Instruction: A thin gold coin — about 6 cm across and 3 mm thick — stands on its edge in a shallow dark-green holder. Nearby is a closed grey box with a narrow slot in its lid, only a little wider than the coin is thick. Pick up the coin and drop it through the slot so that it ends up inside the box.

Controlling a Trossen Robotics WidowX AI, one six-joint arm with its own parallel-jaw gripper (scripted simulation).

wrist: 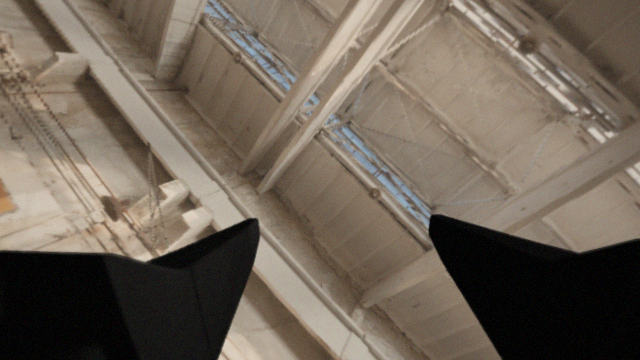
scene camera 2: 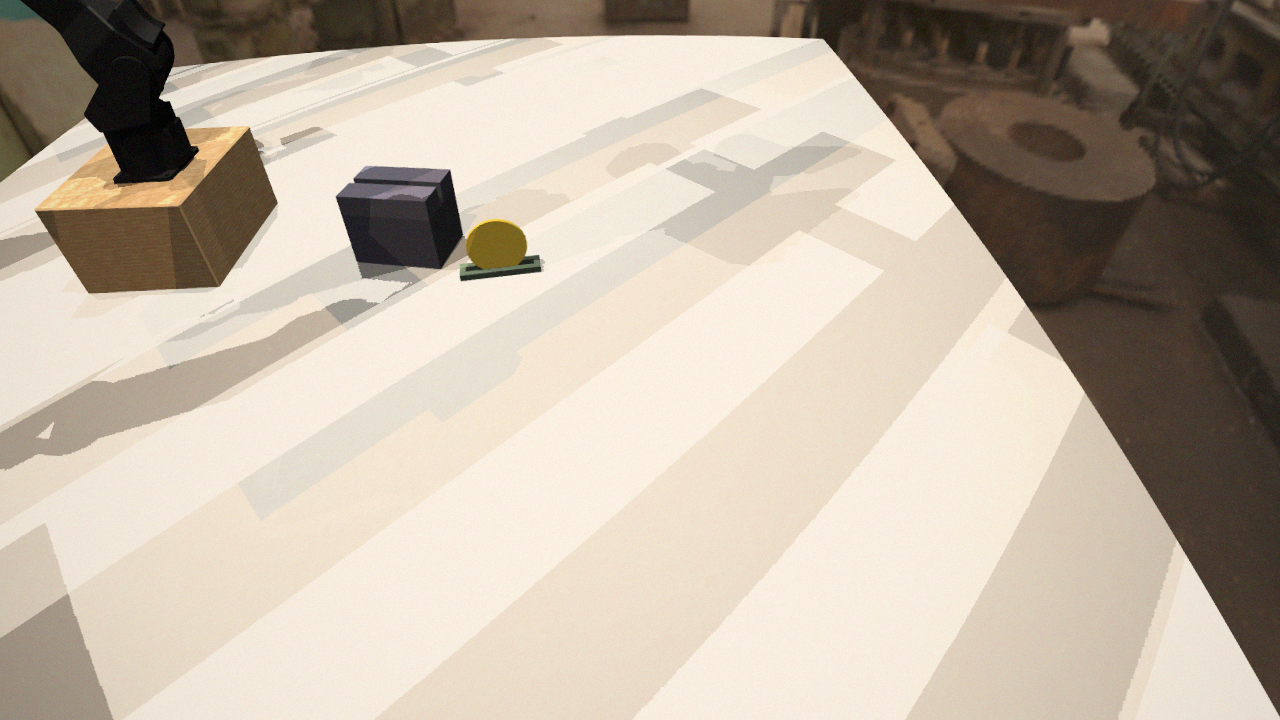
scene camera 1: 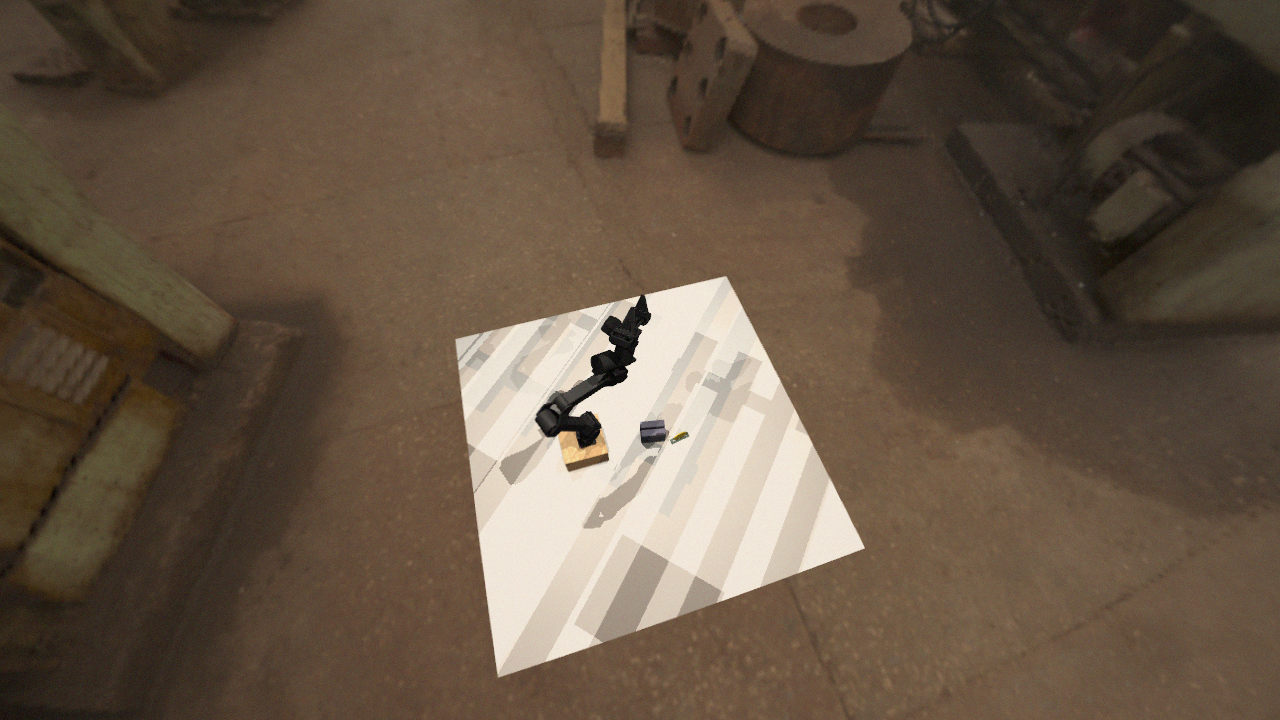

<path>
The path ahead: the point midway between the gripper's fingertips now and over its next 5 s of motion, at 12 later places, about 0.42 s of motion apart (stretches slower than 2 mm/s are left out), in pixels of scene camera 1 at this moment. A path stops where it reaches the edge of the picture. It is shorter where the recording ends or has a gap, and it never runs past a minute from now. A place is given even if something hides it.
My gripper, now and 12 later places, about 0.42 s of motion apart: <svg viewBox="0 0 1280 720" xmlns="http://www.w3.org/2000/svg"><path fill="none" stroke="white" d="M638 301L678 308L717 341L713 392L686 425L681 429L682 430L682 432L682 433L681 436L680 437L679 436L680 433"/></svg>
</path>
